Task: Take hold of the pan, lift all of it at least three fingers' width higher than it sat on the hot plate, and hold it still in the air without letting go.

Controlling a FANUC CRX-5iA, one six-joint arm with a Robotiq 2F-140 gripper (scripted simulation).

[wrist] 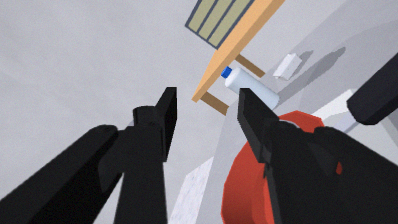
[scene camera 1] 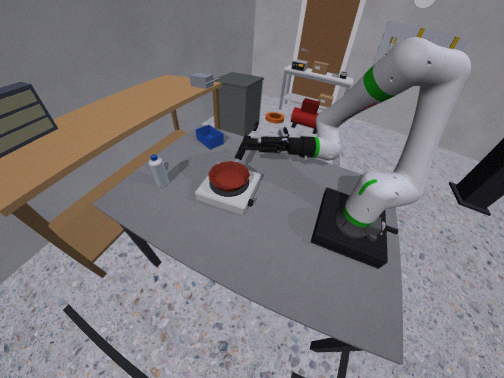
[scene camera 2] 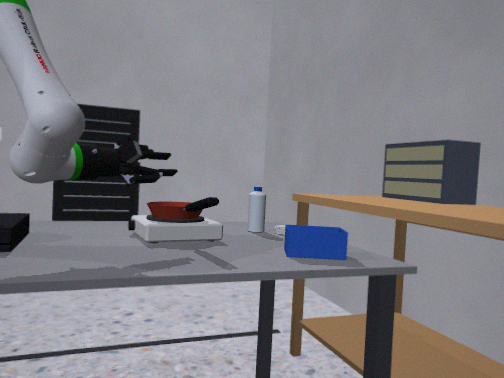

Note:
In view: my gripper (scene camera 2: 171,164) and a pan (scene camera 1: 230,176).
The pan also shows in scene camera 2 (scene camera 2: 166,210). My gripper also shows in the wrist view (wrist: 207,103) and in scene camera 1 (scene camera 1: 244,144).

